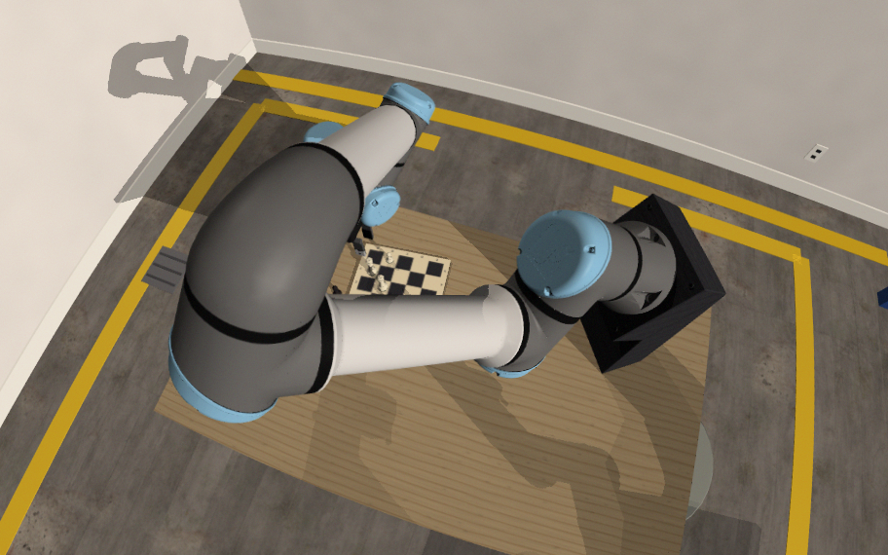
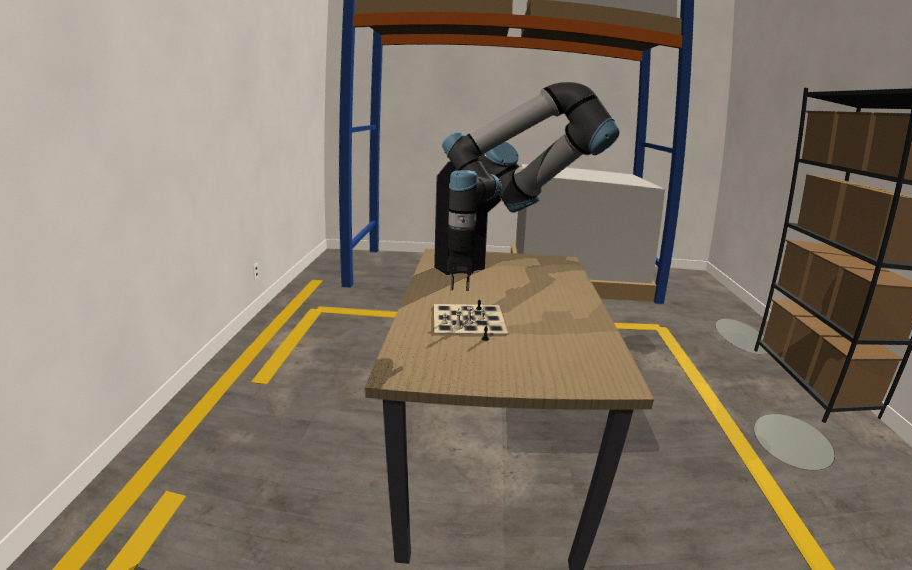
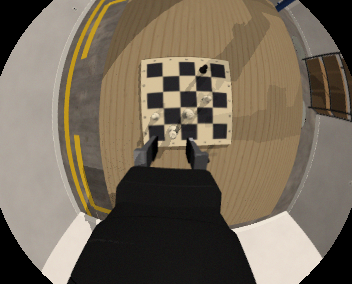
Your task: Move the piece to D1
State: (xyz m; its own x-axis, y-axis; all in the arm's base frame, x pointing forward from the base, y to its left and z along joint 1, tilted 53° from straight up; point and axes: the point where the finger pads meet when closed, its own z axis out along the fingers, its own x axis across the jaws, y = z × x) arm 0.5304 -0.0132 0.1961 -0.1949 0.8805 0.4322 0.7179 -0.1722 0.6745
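Now: the chessboard 140 mm below my hand, 80 mm behind it and 10 mm to the left of it.
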